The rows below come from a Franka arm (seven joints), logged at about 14 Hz.
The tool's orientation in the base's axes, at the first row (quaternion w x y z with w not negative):
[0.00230 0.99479 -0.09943 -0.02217]
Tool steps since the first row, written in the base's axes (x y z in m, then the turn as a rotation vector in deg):
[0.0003 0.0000 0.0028 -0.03 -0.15 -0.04]
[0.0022 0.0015 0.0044 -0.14 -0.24 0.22]
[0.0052 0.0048 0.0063 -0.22 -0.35 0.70]
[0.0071 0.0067 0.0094 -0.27 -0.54 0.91]
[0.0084 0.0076 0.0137 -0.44 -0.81 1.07]
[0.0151 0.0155 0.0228 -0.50 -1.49 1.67]
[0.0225 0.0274 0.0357 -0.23 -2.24 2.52]
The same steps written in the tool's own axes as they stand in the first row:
[0.0002 0.0000 -0.0028 0.00 0.15 0.04]
[0.0017 -0.0019 -0.0045 -0.10 0.26 -0.21]
[0.0039 -0.0057 -0.0065 -0.18 0.39 -0.69]
[0.0052 -0.0079 -0.0097 -0.20 0.59 -0.90]
[0.0061 -0.0090 -0.0141 -0.32 0.89 -1.05]
[0.0107 -0.0180 -0.0235 -0.27 1.57 -1.65]
[0.0151 -0.0310 -0.0367 0.11 2.26 -2.51]

